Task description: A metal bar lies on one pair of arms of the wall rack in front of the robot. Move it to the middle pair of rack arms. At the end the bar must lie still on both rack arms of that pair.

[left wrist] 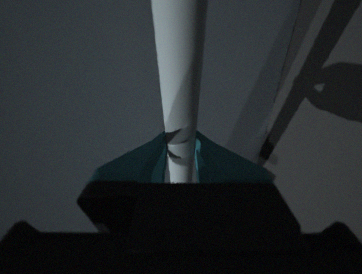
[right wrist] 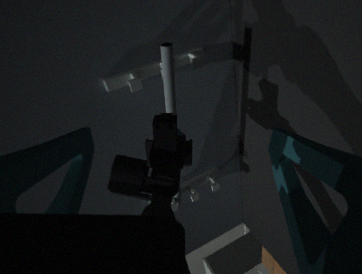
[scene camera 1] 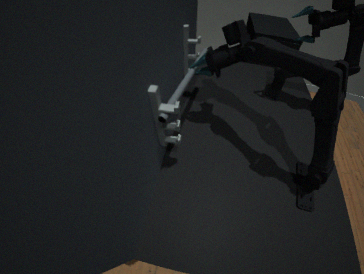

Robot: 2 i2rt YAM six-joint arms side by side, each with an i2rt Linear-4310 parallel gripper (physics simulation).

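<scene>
The pale metal bar (scene camera 1: 181, 89) (left wrist: 180, 65) (right wrist: 169, 82) slants along the wall rack (scene camera 1: 154, 107) (right wrist: 117, 81). In scene camera 1 its near end shows just below the top arm of the near upright, above the middle arm; whether it touches the middle arm cannot be told. Its far end shows by the far upright (scene camera 1: 186, 47), past the gripper; its contact there is unclear. My left gripper (scene camera 1: 196, 67) (left wrist: 180, 136) is shut on the bar toward its far end. My right gripper (scene camera 1: 303, 25) is open and empty, away from the rack.
A dark box (scene camera 1: 272, 31) stands behind the left arm in scene camera 1. A pale open box (right wrist: 200, 257) shows at the bottom of the right wrist view. The left arm (right wrist: 165, 145) covers part of the bar there. The dark wall (scene camera 1: 75, 125) stands behind the rack.
</scene>
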